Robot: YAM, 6 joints.
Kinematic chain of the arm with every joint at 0, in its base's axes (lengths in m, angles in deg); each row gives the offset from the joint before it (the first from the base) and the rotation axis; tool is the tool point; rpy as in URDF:
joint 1: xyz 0 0 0.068 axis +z
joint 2: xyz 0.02 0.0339 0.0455 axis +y
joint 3: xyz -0.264 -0.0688 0 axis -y
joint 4: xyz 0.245 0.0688 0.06 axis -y
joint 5: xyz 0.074 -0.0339 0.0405 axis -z
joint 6: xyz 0.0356 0 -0.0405 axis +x
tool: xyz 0 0 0 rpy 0 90 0
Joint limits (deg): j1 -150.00..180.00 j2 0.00..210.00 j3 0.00..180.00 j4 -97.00..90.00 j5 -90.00..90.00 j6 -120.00..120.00
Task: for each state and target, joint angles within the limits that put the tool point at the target. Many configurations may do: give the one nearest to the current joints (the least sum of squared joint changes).
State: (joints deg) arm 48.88 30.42 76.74 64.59 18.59 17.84
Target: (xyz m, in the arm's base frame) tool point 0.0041 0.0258 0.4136
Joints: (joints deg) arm 68.38 18.79 30.79 62.99 -9.20 17.84
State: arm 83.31 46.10 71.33 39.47 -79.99 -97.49
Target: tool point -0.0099 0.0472 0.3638
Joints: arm 54.27 15.34 30.62 35.95 -89.33 -97.49
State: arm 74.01 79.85 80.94 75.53 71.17 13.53
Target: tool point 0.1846 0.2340 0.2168
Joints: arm 58.40 93.36 35.11 69.83 76.51 13.53
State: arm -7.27 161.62 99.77 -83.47 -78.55 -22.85
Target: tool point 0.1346 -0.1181 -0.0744
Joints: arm -52.06 171.52 62.57 -87.53 -70.42 -22.85
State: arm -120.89 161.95 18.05 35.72 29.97 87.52
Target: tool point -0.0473 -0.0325 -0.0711
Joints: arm -125.53 158.98 11.82 34.95 33.42 87.52
